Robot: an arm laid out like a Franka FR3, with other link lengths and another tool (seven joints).
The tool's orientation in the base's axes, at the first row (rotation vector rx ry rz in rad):
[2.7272, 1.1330, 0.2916]
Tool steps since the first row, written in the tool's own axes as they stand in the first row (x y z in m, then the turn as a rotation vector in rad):
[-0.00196, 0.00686, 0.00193, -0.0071, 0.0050, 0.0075]
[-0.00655, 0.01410, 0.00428, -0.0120, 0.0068, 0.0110]
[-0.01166, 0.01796, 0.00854, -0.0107, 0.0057, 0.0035]
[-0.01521, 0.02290, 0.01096, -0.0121, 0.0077, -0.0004]
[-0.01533, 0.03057, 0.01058, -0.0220, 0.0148, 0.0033]
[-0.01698, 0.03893, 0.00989, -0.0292, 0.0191, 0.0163]
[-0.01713, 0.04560, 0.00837, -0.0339, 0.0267, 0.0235]
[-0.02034, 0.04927, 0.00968, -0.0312, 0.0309, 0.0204]
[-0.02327, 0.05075, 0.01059, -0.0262, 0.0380, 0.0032]
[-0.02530, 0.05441, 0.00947, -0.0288, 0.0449, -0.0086]
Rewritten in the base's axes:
[0.00378, -0.00633, -0.00048, 0.0003, -0.0092, -0.0069]
[0.00610, -0.01484, -0.00158, -0.0010, -0.0142, -0.0104]
[0.00624, -0.02153, -0.00537, -0.0027, -0.0119, -0.0033]
[0.00773, -0.02771, -0.00696, -0.0032, -0.0140, 0.0008]
[0.01277, -0.03310, -0.00481, -0.0043, -0.0263, -0.0022]
[0.01714, -0.04003, -0.00238, -0.0032, -0.0355, -0.0146]
[0.02119, -0.04465, 0.00063, 0.0005, -0.0447, -0.0203]
[0.02179, -0.04960, -0.00014, 0.0044, -0.0455, -0.0160]
[0.02099, -0.05280, -0.00100, 0.0085, -0.0454, 0.0028]
[0.02180, -0.05670, 0.00070, 0.0085, -0.0511, 0.0155]

